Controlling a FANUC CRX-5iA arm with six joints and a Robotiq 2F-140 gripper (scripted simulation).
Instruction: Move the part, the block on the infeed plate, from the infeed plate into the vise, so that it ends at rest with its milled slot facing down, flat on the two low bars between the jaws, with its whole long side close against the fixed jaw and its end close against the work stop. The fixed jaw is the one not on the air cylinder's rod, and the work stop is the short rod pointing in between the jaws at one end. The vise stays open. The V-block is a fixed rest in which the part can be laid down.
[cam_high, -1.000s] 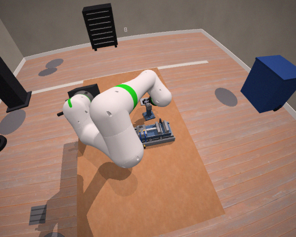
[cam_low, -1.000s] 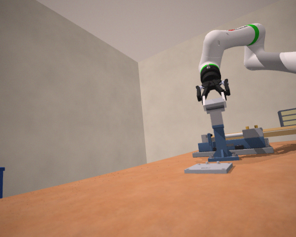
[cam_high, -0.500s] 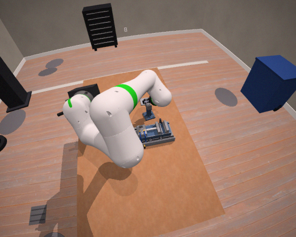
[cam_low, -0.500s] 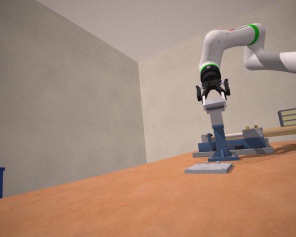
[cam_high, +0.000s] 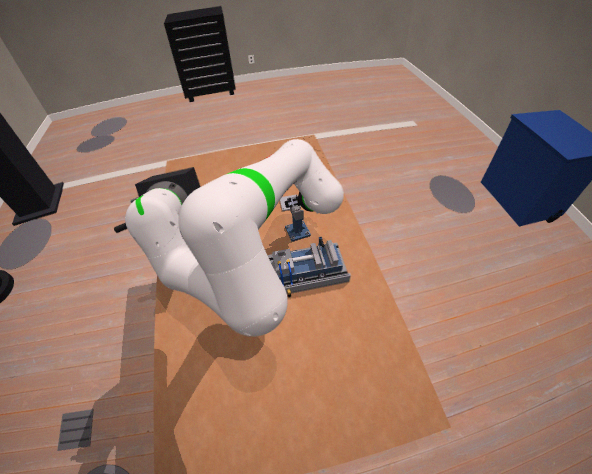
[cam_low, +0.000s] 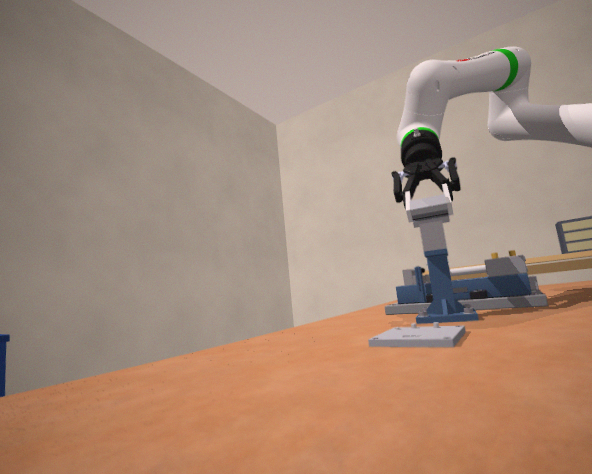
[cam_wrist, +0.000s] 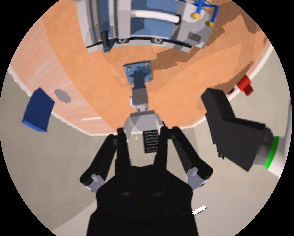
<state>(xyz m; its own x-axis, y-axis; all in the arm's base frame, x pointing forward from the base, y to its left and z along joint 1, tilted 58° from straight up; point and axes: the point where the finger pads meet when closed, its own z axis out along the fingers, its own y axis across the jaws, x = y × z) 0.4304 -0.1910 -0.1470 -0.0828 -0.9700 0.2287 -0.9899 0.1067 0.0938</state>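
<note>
The part is 2 cm to the left of my hand and 2 cm below it. From my hand the other things lie so: air cylinder (12 cm behind, 17 cm to the right, 13 cm below); then vise base (3 cm behind, 19 cm to the right, 16 cm below).
</note>
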